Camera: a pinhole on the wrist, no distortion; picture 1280 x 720 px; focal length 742.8 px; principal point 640.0 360.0 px. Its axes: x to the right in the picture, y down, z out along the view. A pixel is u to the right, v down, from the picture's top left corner.
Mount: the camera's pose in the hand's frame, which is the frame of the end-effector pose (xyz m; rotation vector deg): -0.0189 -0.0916 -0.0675 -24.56 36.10 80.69
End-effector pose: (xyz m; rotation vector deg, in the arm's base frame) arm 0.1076 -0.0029 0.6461 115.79 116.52 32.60
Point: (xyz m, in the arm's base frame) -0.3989 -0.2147 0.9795
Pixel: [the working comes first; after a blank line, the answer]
In the camera's frame: 0.1189 0.0646 -0.5208

behind the camera
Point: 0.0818 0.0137 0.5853
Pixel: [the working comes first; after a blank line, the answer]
In the camera's frame: -0.0382 -0.0133 0.1179

399 276
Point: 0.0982 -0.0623 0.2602
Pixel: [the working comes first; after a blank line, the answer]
In the camera's frame: -0.3201 0.1092 0.2493

outside the picture
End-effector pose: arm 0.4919 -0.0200 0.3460 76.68 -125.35 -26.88
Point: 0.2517 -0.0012 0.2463
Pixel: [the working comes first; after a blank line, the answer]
In the camera's frame: -0.0158 -0.0109 0.3685

608 338
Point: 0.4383 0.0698 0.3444
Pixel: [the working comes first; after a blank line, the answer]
In the camera's frame: 0.0632 0.0723 0.1780

904 662
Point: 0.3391 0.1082 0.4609
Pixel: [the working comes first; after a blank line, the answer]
In the camera's frame: 0.2019 0.0570 0.2516

1236 528
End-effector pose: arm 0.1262 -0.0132 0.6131 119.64 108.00 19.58
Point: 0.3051 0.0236 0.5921
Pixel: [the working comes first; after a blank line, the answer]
In the camera's frame: 0.0957 -0.0292 0.2805

893 283
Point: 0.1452 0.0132 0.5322
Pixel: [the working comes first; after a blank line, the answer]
In the camera's frame: -0.0332 -0.0259 0.1681

493 246
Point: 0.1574 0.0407 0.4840
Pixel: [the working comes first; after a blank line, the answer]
In the camera's frame: -0.0693 -0.0525 0.2029

386 168
